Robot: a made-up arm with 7 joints. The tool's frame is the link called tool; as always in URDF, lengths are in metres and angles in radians.
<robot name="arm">
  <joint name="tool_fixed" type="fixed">
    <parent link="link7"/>
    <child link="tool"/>
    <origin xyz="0 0 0" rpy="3.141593 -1.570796 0"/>
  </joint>
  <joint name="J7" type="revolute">
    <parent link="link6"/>
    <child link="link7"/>
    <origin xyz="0.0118 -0.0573 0.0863" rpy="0 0 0"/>
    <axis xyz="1 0 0"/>
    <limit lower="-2.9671" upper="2.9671" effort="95" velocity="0.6"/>
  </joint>
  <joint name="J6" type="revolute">
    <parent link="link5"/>
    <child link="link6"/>
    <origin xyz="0 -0.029 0.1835" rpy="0 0 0"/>
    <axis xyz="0 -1 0"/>
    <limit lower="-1.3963" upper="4.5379" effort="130" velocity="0.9"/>
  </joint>
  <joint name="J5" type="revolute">
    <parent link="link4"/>
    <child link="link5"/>
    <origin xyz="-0.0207 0.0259 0.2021" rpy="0 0 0"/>
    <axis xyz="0 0 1"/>
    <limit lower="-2.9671" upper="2.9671" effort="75" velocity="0.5"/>
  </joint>
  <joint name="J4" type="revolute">
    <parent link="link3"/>
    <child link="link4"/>
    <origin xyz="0.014 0.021 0.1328" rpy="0 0 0"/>
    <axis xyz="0 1 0"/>
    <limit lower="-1.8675" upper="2.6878" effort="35" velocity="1.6"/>
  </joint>
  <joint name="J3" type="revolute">
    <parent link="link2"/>
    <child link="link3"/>
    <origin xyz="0 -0.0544 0.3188" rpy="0 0 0"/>
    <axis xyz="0 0 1"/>
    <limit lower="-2.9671" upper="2.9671" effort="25" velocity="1.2"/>
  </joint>
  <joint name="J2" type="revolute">
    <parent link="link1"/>
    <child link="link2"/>
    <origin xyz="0 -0.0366 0.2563" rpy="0 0 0"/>
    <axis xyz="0 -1 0"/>
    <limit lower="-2.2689" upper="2.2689" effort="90" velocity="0.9"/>
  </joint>
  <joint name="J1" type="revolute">
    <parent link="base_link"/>
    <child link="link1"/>
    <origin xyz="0 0 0.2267" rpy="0 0 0"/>
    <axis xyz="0 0 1"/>
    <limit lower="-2.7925" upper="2.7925" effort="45" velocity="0.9"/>
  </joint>
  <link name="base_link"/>
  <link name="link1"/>
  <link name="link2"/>
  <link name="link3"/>
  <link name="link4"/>
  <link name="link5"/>
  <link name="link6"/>
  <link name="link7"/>
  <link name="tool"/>
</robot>
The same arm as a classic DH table. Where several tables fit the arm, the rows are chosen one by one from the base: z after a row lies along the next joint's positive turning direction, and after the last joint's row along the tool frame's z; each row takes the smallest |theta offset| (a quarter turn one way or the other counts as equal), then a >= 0, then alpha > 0; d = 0 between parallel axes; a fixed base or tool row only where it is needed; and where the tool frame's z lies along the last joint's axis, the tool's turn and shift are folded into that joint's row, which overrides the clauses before.
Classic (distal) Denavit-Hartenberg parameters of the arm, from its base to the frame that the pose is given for. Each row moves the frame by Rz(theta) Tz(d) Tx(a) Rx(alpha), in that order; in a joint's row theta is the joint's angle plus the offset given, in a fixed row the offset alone. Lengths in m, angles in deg.
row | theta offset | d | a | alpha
J1 | 0 | 0.483 | 0 | 90
J2 | 0 | 0.091 | 0 | -90
J3 | 0 | 0.4516 | 0.014 | -90
J4 | 0 | 0.0469 | -0.0207 | 90
J5 | 0 | 0.3856 | 0 | 90
J6 | 90 | 0.0863 | 0.0863 | 90
J7 | 0 | 0.0118 | 0 | 0
Joint limits (deg, base to tool): -160..160 -130..130 -170..170 -107..154 -170..170 -80..260 -170..170

